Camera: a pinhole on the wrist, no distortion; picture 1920 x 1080 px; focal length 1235.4 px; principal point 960.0 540.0 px. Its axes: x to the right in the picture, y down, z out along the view. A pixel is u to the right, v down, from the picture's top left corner.
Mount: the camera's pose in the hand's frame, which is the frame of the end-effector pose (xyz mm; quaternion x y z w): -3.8 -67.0 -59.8 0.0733 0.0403 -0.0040 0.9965
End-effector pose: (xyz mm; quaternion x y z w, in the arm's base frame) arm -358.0 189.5 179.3 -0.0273 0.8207 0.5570 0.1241
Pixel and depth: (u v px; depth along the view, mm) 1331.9 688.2 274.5
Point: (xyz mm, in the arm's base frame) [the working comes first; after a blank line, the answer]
In the camera's frame: 82.6 32.9 274.5

-405.7 363.1 14.9
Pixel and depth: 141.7 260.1 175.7
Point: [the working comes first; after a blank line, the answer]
In the camera's frame: -116.4 -39.8 175.7

-210.7 237.5 43.7
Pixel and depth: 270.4 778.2 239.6
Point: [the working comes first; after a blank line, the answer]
In the camera's frame: -133.7 46.2 239.6

-200.5 336.0 88.2
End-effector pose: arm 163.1 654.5 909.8 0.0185 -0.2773 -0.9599 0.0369
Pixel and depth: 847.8 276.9 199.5
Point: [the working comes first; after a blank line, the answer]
In the camera's frame: -18.1 -42.5 199.5

153.8 841.8 947.9
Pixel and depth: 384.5 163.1 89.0
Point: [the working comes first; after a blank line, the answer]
In the camera's frame: -41.5 -27.2 89.0

193.4 762.2 876.5
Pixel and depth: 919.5 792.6 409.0
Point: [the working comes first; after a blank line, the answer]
In the camera's frame: -13.4 83.6 409.0

123.9 879.8 1187.6
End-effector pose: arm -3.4 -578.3 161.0 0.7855 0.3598 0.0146 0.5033
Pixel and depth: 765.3 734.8 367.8
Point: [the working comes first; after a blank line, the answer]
In the camera's frame: -58.0 58.0 367.8

60.1 -828.2 -34.9
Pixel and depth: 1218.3 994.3 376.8
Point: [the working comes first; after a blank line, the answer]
In the camera's frame: 78.8 138.6 376.8

209.1 -773.9 -23.9
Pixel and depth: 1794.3 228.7 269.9
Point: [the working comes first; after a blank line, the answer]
In the camera's frame: 182.3 -68.0 269.9

117.7 -564.1 -135.4
